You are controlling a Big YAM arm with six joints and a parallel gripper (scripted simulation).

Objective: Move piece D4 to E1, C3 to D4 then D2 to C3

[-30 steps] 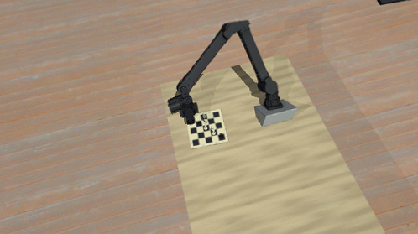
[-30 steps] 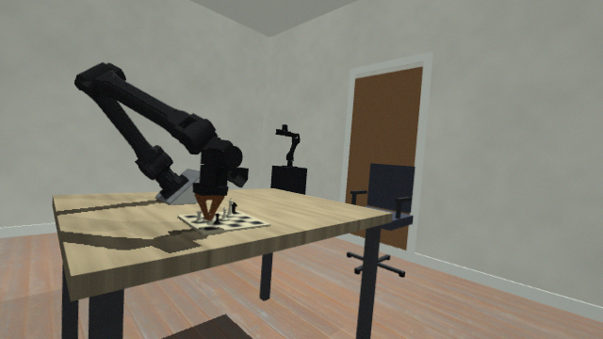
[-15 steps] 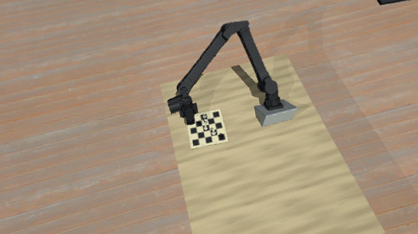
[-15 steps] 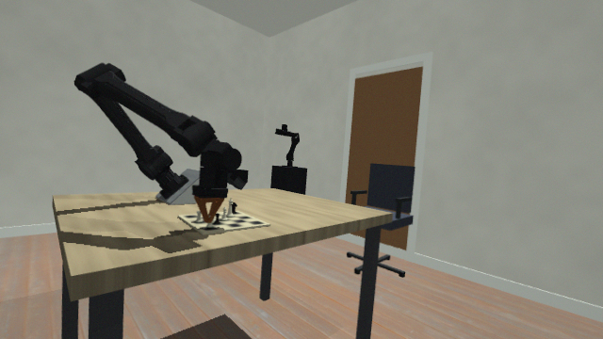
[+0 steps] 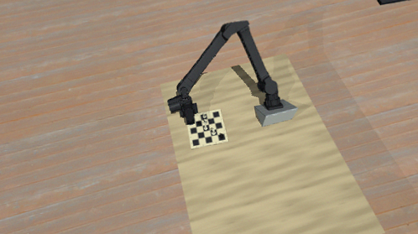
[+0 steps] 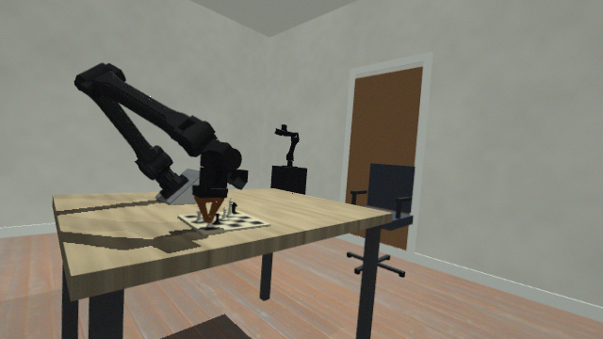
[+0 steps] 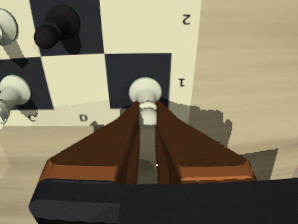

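Right now the black pawn is 5 cm behind my hand, 4 cm to the left of it and 1 cm below it. Also, from my hand: small chessboard 8 cm to the left, 8 cm behind, 3 cm below.
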